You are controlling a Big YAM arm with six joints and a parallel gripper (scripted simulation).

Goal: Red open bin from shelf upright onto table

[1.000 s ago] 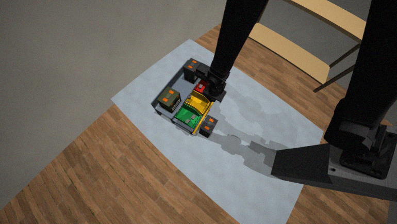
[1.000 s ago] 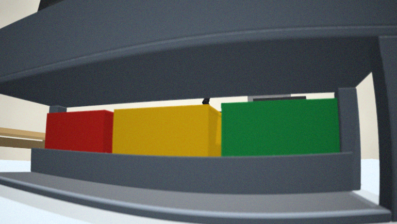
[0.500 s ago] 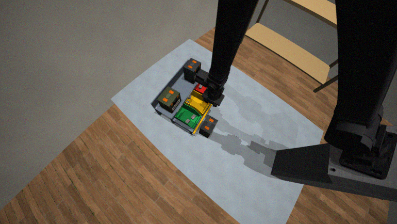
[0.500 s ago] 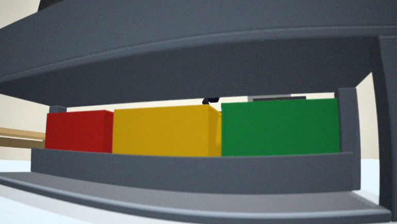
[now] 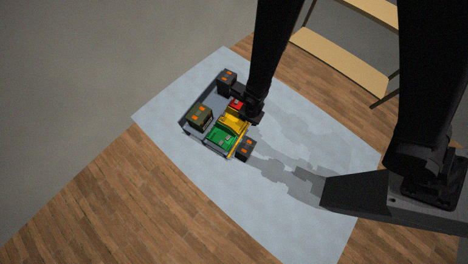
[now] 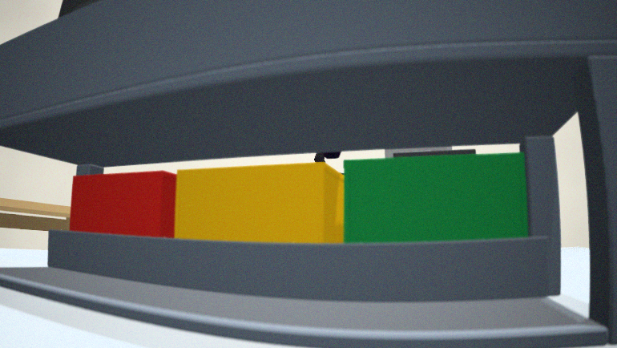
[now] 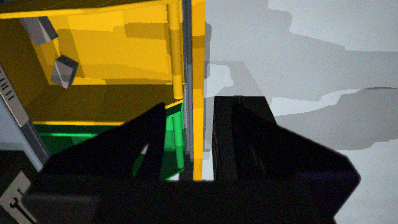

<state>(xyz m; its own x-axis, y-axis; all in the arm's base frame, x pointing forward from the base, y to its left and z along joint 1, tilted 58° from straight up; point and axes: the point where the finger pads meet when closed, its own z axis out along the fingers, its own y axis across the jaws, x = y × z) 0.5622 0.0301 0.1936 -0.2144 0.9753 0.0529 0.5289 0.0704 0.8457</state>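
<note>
My gripper is now 70 mm above the thin yellow rod. From my hand the other things lie so: green bin (140 mm to the left, 90 mm below, 60 mm ahead); then yellow bin (100 mm ahead, 90 mm below, 40 mm to the left); then red open bin (140 mm ahead, 90 mm below, 70 mm to the right).
</note>
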